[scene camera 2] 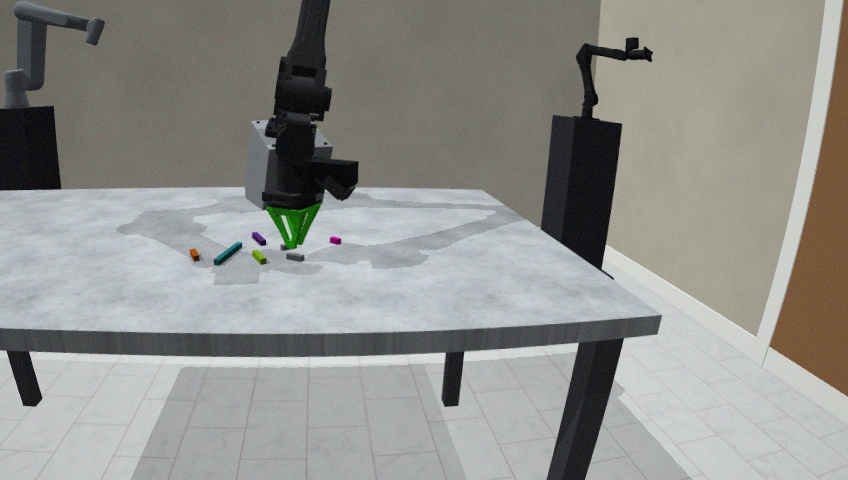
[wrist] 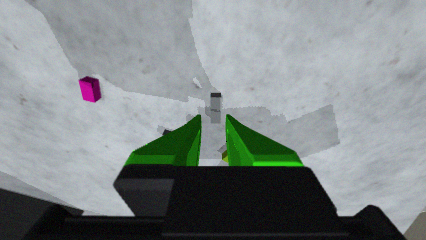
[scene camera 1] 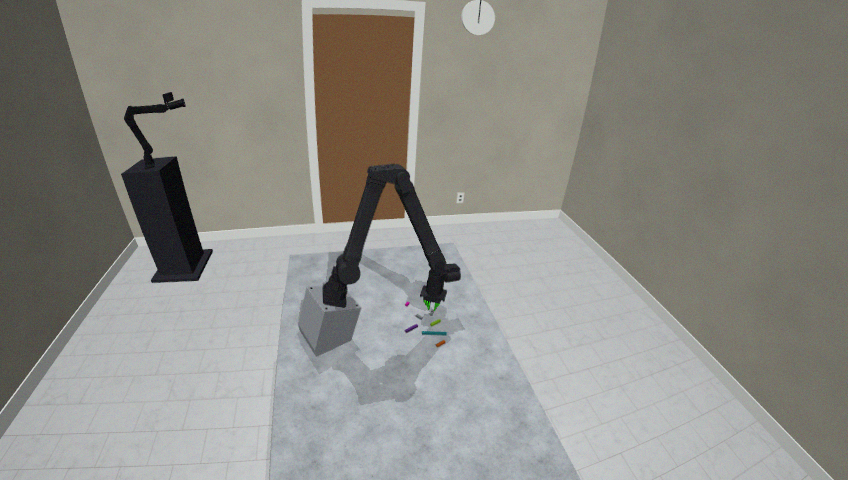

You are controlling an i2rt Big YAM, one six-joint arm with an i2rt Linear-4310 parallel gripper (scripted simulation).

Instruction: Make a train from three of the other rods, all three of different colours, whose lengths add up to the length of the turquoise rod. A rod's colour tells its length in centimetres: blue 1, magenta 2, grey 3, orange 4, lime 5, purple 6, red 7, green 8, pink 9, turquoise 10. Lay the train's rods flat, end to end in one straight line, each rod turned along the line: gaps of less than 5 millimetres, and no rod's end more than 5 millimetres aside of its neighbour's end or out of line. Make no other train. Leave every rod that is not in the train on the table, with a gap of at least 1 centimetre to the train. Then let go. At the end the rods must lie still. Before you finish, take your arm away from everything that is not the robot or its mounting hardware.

Observation:
In view: my gripper (scene camera 2: 294,246).
My gripper also shows in the wrist view (wrist: 213,120).

